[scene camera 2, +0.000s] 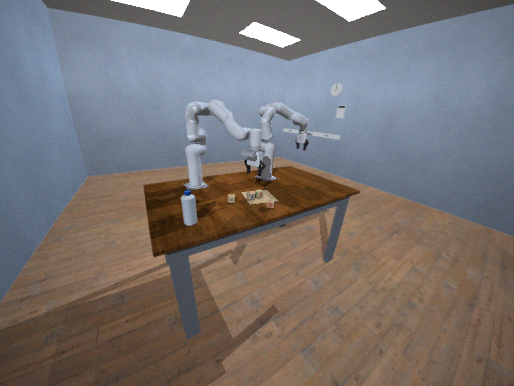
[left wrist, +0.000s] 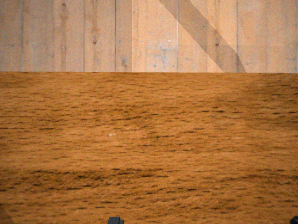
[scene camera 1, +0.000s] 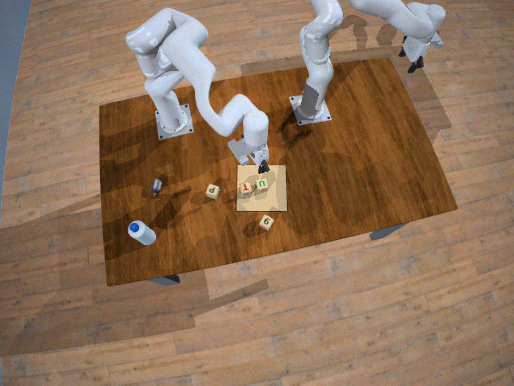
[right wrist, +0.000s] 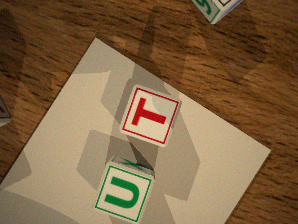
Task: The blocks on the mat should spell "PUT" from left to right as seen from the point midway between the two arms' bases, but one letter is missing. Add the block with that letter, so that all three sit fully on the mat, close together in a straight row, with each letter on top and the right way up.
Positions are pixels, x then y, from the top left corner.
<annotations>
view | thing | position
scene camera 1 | pale mat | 274, 199
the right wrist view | pale mat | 208, 163
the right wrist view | T block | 150, 115
</annotations>
